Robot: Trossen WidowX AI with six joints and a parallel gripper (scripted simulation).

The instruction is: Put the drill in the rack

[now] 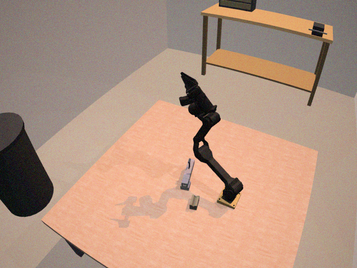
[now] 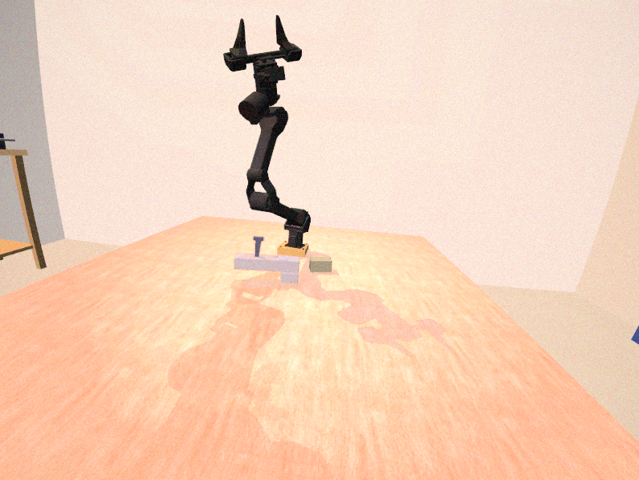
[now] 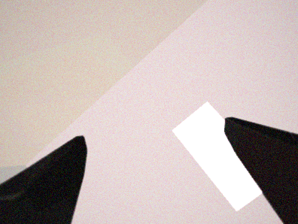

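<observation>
Right now my gripper tip is 50 mm past the blue key, 10 mm to the left of it and 560 mm above it. Round my gripper tip: olive rack 200 mm behind, 140 mm to the left, 640 mm below; drill 70 mm behind, 40 mm to the left, 610 mm below.
</observation>
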